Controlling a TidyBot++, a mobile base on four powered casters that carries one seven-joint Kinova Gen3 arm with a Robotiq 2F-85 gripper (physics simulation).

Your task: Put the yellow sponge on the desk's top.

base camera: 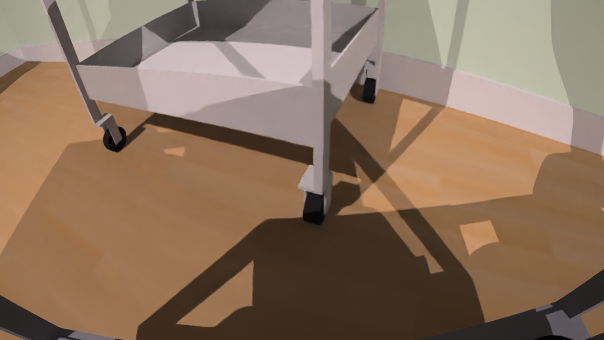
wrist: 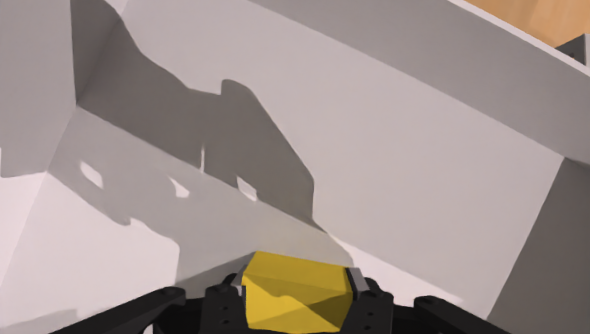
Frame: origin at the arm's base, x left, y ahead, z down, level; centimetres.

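Seen in the pictures: gripper, fingertip midpoint: (wrist: pixel 301 285).
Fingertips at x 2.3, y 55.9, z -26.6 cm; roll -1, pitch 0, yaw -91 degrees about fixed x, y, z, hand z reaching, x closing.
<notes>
A point is followed by its place in that frame.
The yellow sponge (wrist: pixel 298 295) {x 1.5, y 55.9, z -30.2 cm} is at the bottom centre of the wrist view, inside a light grey cart's tray. My gripper (wrist: pixel 301 285) {x 2.3, y 55.9, z -26.6 cm} is shut on the sponge, with one finger against its left side and one against its right. The sponge's lower part is cut off by the view's edge, and whether it touches the tray's floor is hard to tell. The gripper and the sponge do not show in the base camera view. The desk does not show in either view.
The cart (base camera: pixel 200 92) {x 10.8, y 40.5, z 22.3 cm} (wrist: pixel 425 135) {x -5.5, y 49.8, z -26.6 cm} has raised tray walls, upright corner posts and black caster wheels on a wooden floor (base camera: pixel 200 200) {x 14.8, y 39.8, z 39.7 cm}. A green wall (base camera: pixel 515 60) {x -44.2, y 58.5, z 24.9 cm} with a pale baseboard (base camera: pixel 500 110) {x -43.7, y 57.3, z 36.7 cm} stands behind it.
</notes>
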